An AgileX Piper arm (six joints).
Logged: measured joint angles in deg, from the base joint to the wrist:
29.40, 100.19, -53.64, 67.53, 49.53, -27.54
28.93, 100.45, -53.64, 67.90, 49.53, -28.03
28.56, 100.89, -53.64, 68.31, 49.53, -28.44
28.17, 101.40, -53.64, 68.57, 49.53, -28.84
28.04, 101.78, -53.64, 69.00, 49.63, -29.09
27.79, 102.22, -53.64, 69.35, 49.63, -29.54
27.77, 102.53, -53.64, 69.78, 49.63, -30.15
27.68, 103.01, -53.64, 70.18, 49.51, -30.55
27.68, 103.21, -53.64, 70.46, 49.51, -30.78
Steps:
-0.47, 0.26, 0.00, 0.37, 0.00, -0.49
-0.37, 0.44, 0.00, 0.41, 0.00, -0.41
-0.39, 0.51, 0.00, 0.26, 0.00, -0.40
-0.13, 0.38, 0.00, 0.43, 0.10, -0.25
-0.25, 0.44, 0.00, 0.35, 0.00, -0.45
-0.02, 0.31, 0.00, 0.43, 0.00, -0.61
-0.09, 0.48, 0.00, 0.40, -0.12, -0.40
0.00, 0.20, 0.00, 0.28, 0.00, -0.23

